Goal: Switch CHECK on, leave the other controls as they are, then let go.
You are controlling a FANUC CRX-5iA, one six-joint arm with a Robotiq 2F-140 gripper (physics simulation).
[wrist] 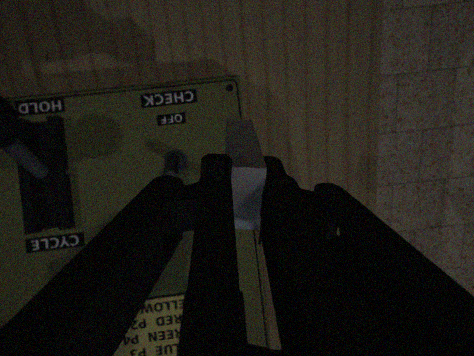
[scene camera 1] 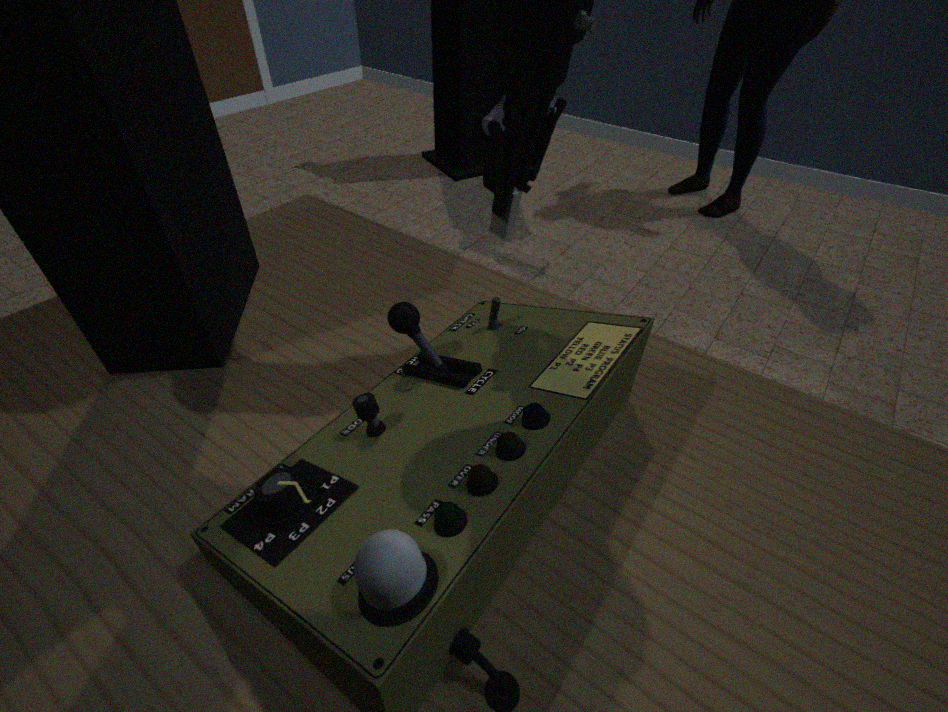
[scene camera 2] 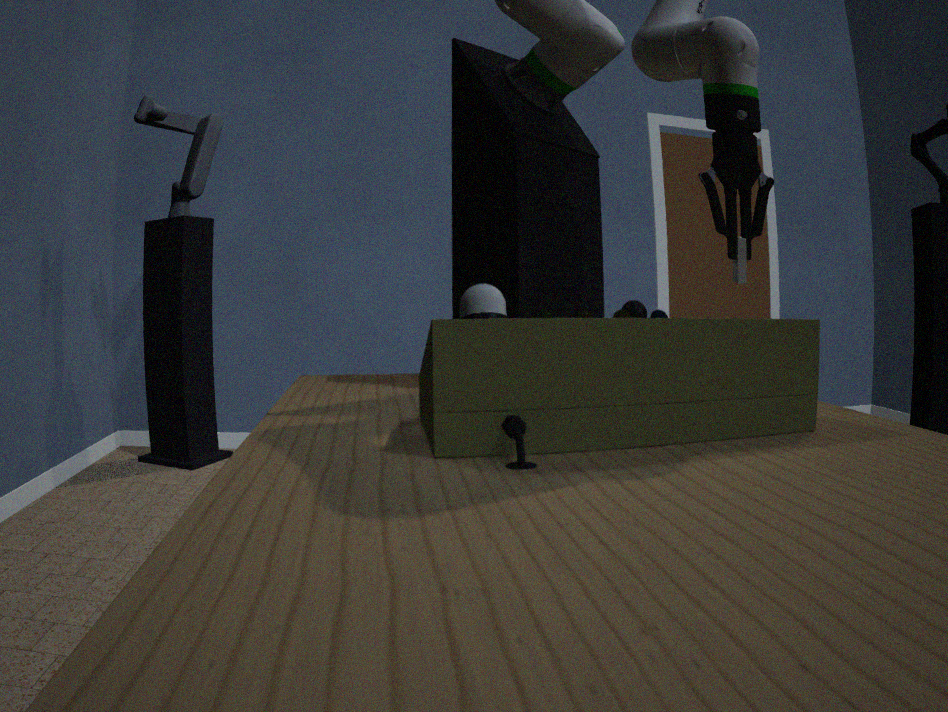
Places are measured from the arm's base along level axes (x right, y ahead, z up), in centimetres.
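Pixels of known places: gripper, fingertip midpoint: (wrist: pixel 237 143) (scene camera 1: pixel 500 234) (scene camera 2: pixel 739 282); arm's base, origin of the base link: (scene camera 2: pixel 528 91).
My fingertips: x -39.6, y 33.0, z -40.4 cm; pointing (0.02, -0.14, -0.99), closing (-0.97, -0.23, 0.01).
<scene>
Ahead of a thing's pixels: the offset from my fingertips to its top centre. "*": to the spot under its first point.
The CHECK switch @[dy +5.1, dx +3.8, dz -6.2 cm] (scene camera 1: pixel 495 313) (wrist: pixel 175 162) is a small metal toggle at the far end of the green control box (scene camera 1: pixel 429 429) (scene camera 2: pixel 620 383) (wrist: pixel 100 195). In the wrist view its OFF label @[* dy +1.6, dx +5.2, dz -12.4 cm] (wrist: pixel 171 118) shows and the ON side is hidden behind a finger. I cannot tell for certain which way the toggle leans. My gripper (scene camera 1: pixel 503 214) (scene camera 2: pixel 739 256) (wrist: pixel 237 143) is shut with nothing held, a pale tip piece showing at its fingertips. It is above the box, apart from the switch, and to the right of the switch in the wrist view.
The black ball-headed CYCLE/HOLD lever @[dy +4.3, dx +17.1, dz -3.1 cm] (scene camera 1: pixel 403 317) stands beside the switch. Farther along are a small knobbed lever @[dy +14.1, dx +26.0, dz -6.5 cm] (scene camera 1: pixel 366 407), a program dial @[dy +18.7, dx +37.1, dz -7.4 cm] (scene camera 1: pixel 279 484), several small domed lamps and a white dome @[* dy +34.6, dx +32.3, dz -1.4 cm] (scene camera 1: pixel 390 568). A black knobbed part @[* dy +41.4, dx +26.2, dz -18.2 cm] (scene camera 1: pixel 501 689) (scene camera 2: pixel 514 426) is at the box's side.
</scene>
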